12 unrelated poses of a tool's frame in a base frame.
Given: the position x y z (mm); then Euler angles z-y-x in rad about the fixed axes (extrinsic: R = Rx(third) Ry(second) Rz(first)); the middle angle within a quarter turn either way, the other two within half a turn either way.
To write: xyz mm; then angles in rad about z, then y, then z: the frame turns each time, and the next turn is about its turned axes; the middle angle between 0 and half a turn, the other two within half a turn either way. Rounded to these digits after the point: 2 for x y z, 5 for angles.
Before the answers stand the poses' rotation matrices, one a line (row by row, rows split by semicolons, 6 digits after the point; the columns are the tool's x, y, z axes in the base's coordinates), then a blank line. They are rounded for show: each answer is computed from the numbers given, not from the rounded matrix.
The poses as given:
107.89 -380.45 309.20 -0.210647 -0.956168 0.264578
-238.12 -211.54 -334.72 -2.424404 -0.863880 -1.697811
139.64 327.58 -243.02 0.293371 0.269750 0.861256
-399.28 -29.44 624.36 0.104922 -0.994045 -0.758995
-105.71 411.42 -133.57 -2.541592 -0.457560 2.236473
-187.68 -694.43 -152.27 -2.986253 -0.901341 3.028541
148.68 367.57 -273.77 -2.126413 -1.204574 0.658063
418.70 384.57 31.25 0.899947 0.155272 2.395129
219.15 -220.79 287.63 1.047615 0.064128 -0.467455
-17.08 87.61 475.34 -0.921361 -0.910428 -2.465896
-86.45 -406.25 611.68 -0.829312 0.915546 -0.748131
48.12 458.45 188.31 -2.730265 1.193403 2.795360
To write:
0.563908 0.120574 -0.816988; -0.410738 0.899197 -0.150796; 0.716450 0.420604 0.556589
-0.489494 0.426891 -0.760368; -0.485182 0.591209 0.644260; 0.724565 0.684278 -0.082273
0.922657 -0.278723 0.266490; 0.381935 0.565185 -0.731226; 0.053194 0.776453 0.627926
0.542305 -0.057109 -0.838239; 0.649682 0.661123 0.375274; 0.532747 -0.748101 0.395633
-0.740436 0.506560 -0.441760; 0.635477 0.313538 -0.705594; -0.218917 -0.803176 -0.554062
-0.613087 0.096010 -0.784160; 0.241125 0.967966 -0.070006; 0.752319 -0.232000 -0.616598
-0.188881 0.304225 -0.933687; -0.370966 -0.902453 -0.219003; -0.909235 0.305001 0.283314
0.614173 -0.773871 0.154649; -0.509730 -0.538608 -0.670878; 0.602468 0.333206 -0.725263
0.498611 -0.864454 0.064084; 0.758875 0.471051 0.449690; -0.418923 -0.175589 0.890883
0.370950 0.488534 -0.789766; 0.920139 -0.078463 0.383650; 0.125459 -0.869010 -0.478625
0.411550 0.449381 0.792895; -0.904825 0.097253 0.414528; 0.109170 -0.888031 0.446636
-0.337762 0.147335 0.929628; 0.086938 0.988334 -0.125052; -0.937208 0.038582 -0.346631

107.89 -380.45 309.20 -2.95907 0.98052 2.61074
-238.12 -211.54 -334.72 2.43867 1.65316 2.38478
139.64 327.58 -243.02 -1.22131 0.89191 1.63920
-399.28 -29.44 624.36 2.72066 1.16404 -2.18962
-105.71 411.42 -133.57 -2.13017 2.15803 -1.30470
-187.68 -694.43 -152.27 -3.05255 2.23521 -2.84247
148.68 367.57 -273.77 -2.91120 1.28355 0.32365
418.70 384.57 31.25 -1.34424 2.38221 2.63640
219.15 -220.79 287.63 1.42924 0.47151 -0.39690
-17.08 87.61 475.34 2.68939 2.06988 -1.71418
-86.45 -406.25 611.68 0.48172 1.10779 -1.69312
48.12 458.45 188.31 -0.13372 1.92477 0.04114

